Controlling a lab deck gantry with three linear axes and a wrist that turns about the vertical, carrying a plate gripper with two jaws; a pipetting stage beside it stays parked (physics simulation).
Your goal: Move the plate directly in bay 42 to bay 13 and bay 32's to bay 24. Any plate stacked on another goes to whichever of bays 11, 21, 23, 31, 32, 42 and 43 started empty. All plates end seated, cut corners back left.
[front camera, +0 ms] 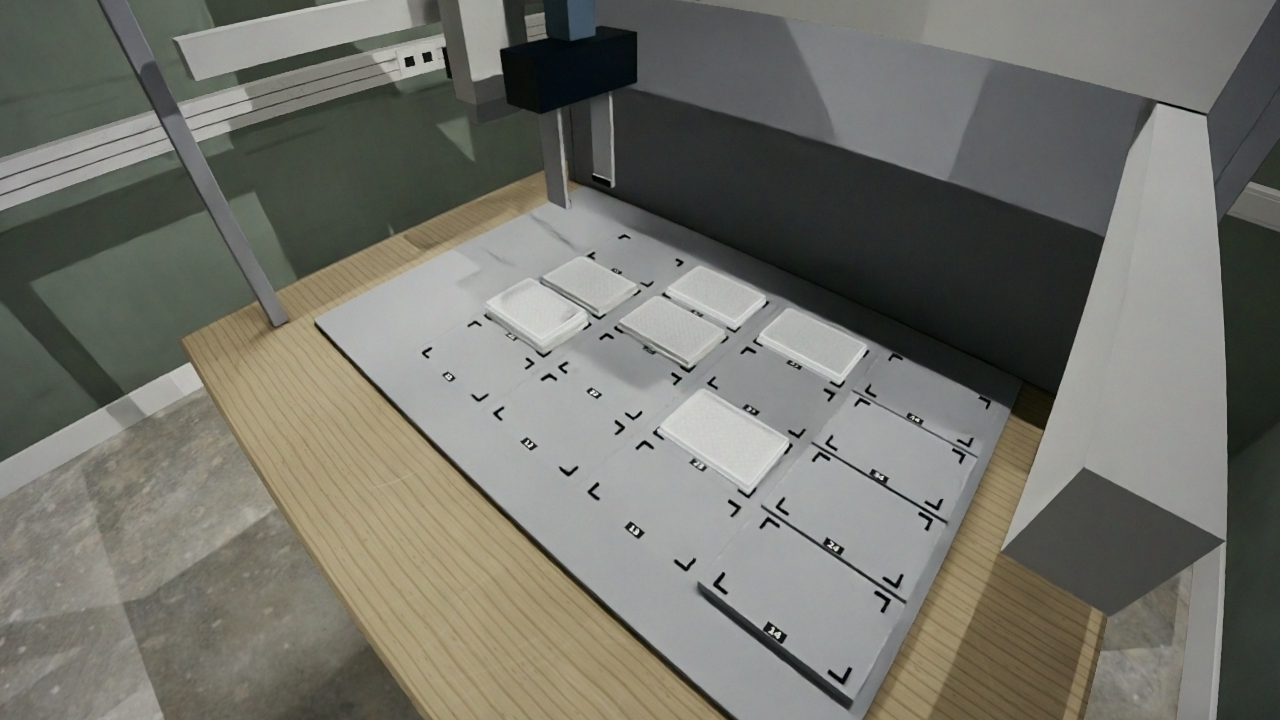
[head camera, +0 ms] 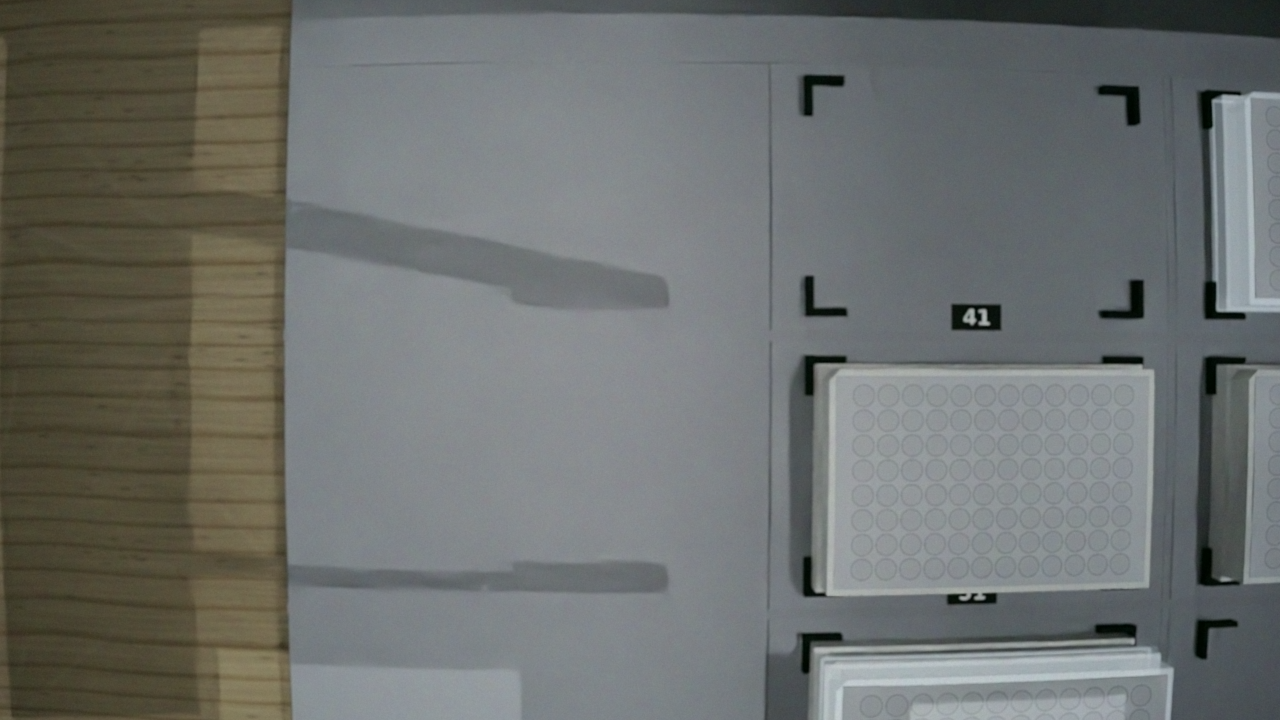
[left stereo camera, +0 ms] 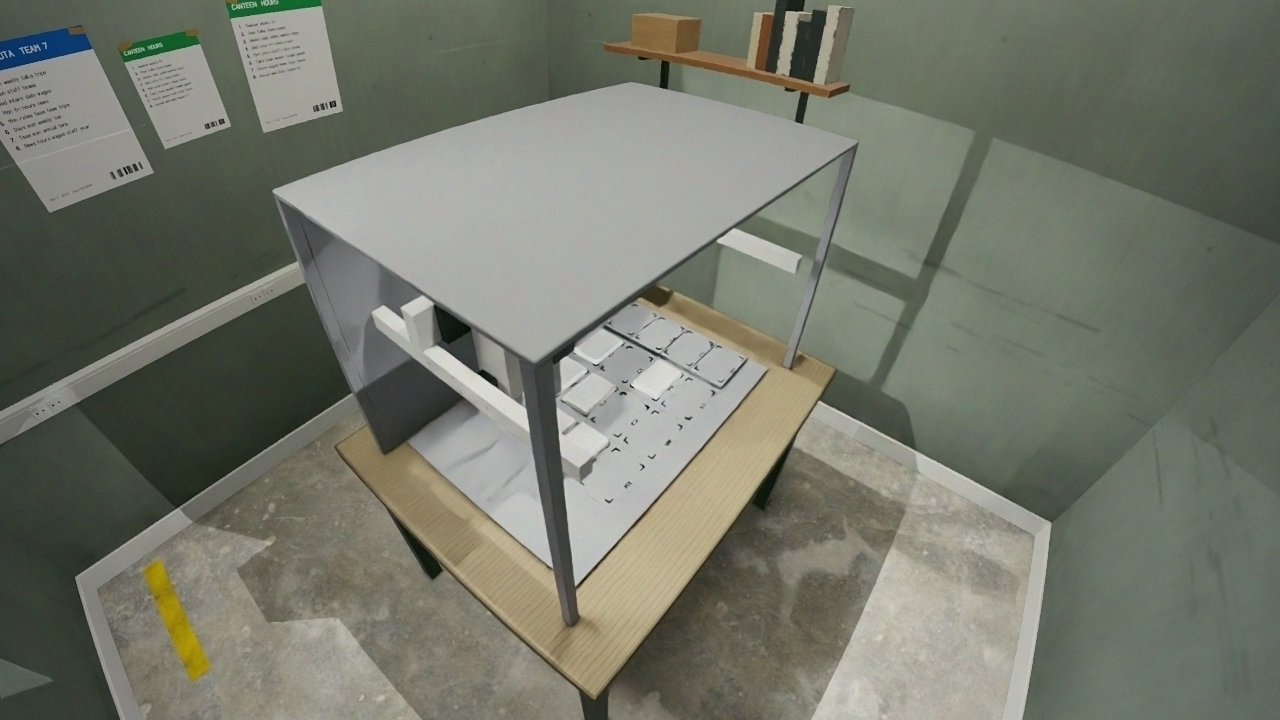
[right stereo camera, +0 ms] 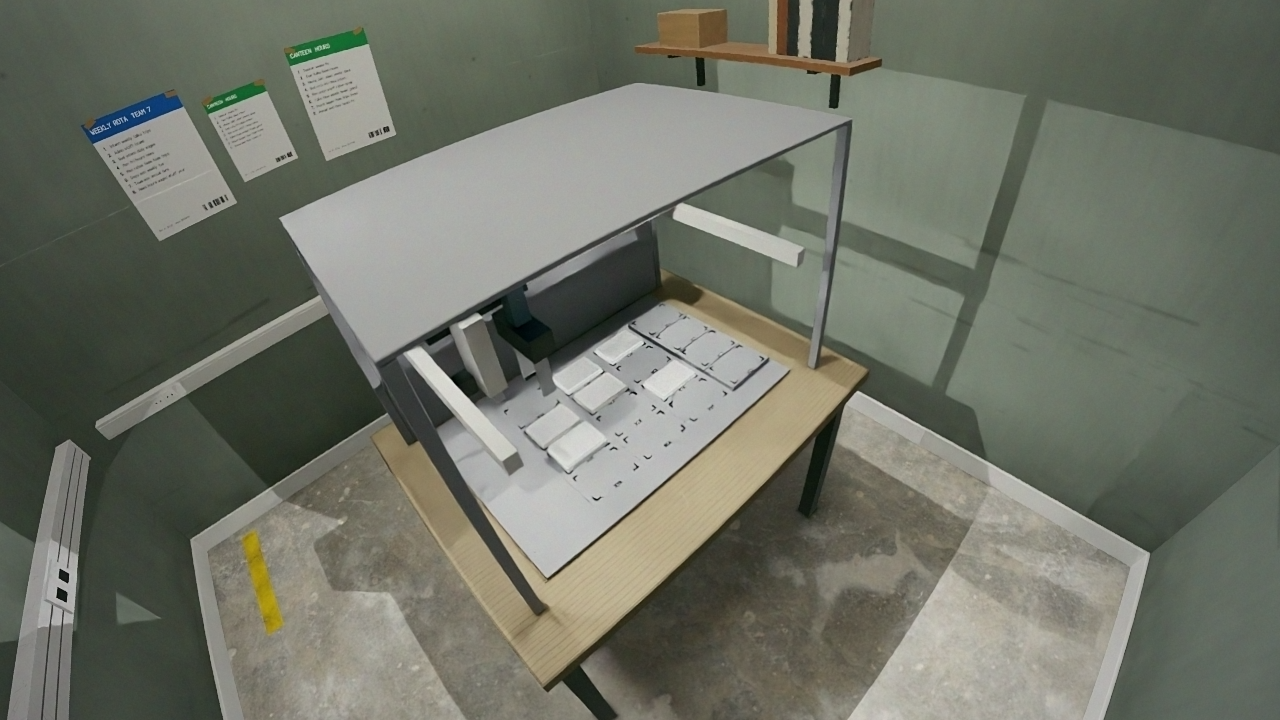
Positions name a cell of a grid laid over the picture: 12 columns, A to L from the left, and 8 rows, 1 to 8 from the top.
Scene:
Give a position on a bay 13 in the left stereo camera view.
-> G5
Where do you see a bay 34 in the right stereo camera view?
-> G4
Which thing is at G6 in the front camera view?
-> A bay 13.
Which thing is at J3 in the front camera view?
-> A grey back panel.

